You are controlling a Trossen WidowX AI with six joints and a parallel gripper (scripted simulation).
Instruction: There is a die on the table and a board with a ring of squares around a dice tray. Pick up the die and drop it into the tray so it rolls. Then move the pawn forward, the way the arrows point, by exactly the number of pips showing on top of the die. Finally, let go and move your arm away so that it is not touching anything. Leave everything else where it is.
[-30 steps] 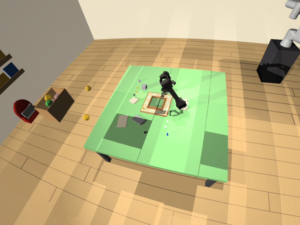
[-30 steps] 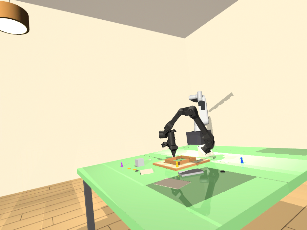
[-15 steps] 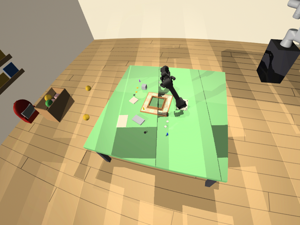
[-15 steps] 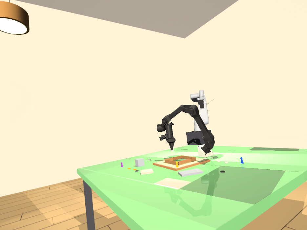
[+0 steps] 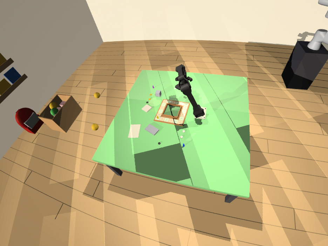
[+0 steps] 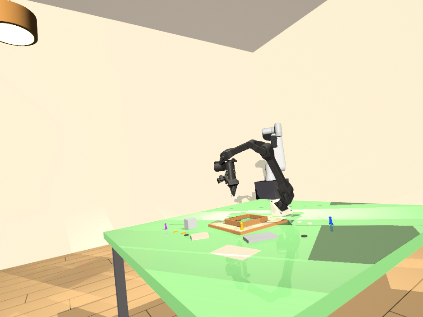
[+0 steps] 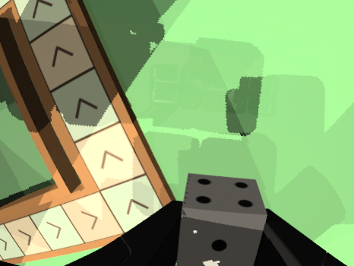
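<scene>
My gripper tip is 280 mm to the right of the yellow pawn, 220 mm short of it and 100 mm above it. Also, from my gripper tip: small white block (370 mm ahead, 160 mm to the left, 120 mm below); then dice tray (190 mm to the left, 120 mm below, 100 mm ahead); then white die (right at my gripper tip).
</scene>
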